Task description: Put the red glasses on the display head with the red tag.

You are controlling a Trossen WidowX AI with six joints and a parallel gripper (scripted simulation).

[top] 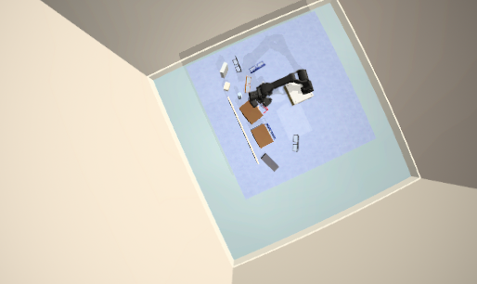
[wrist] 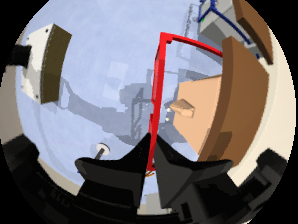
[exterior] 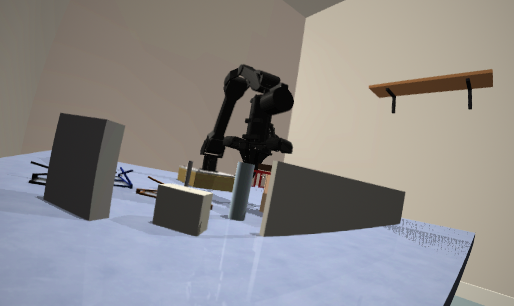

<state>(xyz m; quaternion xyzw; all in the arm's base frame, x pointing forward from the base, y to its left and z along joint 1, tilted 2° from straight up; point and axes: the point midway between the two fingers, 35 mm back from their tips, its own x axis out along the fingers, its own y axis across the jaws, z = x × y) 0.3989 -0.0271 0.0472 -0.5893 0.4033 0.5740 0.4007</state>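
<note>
Now: gripper tip 8 cm short of the tan display head, 6 cm to the right of it and 2 cm above it. Round my gripper tip: tall grey block 35 cm to the right, 20 cm ahead, 2 cm below; beige box 22 cm ahead, 21 cm to the right, 5 cm below; long beige wall 21 cm ahead, 20 cm to the left, 2 cm below.
</note>
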